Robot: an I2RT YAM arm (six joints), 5 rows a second.
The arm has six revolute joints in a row. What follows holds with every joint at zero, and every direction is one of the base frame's. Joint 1 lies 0.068 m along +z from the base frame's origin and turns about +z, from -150 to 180 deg. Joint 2 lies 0.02 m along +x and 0.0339 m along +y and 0.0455 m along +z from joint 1 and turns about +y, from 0 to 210 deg. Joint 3 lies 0.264 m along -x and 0.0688 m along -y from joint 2 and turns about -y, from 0 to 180 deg. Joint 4 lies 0.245 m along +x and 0.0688 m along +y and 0.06 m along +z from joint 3 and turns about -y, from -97 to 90 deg. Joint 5 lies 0.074 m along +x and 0.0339 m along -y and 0.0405 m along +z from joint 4 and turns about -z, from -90 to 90 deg. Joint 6 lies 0.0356 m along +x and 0.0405 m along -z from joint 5 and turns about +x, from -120 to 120 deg. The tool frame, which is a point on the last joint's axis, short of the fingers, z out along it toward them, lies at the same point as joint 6; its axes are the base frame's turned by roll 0, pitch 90 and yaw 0 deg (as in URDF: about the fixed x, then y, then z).
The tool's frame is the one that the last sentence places.
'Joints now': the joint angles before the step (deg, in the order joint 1, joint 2, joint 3, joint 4, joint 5, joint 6). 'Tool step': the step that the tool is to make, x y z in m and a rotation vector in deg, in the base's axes. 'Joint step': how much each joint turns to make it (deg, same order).
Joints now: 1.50 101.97 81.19 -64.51 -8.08 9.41
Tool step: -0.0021 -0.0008 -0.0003 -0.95 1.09 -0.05
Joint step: -0.03 0.00 -0.01 -1.11 0.92 -0.05
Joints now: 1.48 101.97 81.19 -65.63 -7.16 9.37
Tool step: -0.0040 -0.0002 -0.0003 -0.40 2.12 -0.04
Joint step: 0.02 0.01 -0.01 -2.11 0.35 0.05
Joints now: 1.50 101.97 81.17 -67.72 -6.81 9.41
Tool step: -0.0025 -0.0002 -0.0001 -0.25 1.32 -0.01
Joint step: 0.00 0.01 0.00 -1.32 0.22 0.01
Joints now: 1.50 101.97 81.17 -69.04 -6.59 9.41
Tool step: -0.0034 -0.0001 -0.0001 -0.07 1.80 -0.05
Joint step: 0.00 0.01 -0.02 -1.76 0.02 0.05
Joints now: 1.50 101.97 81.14 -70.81 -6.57 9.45
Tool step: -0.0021 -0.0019 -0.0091 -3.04 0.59 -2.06
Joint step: 0.00 0.01 -2.05 1.58 2.95 2.16
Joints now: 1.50 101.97 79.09 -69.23 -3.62 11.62
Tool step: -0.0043 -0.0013 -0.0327 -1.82 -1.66 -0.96
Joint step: -0.01 -0.01 -7.61 9.26 1.84 0.99
